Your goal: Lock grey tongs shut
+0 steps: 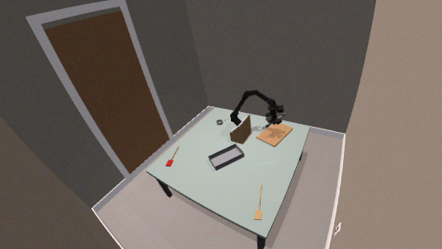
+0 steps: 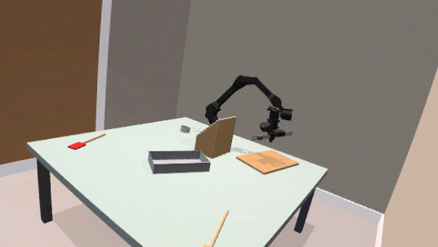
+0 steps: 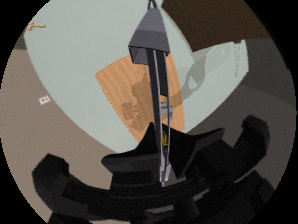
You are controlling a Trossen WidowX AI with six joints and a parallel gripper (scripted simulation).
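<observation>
Right now the wooden board is 4 cm behind my gripper tip and 14 cm below it. The rest, counted from my gripper tip: roasting tin 47 cm ahead, 32 cm to the right, 12 cm below.
</observation>
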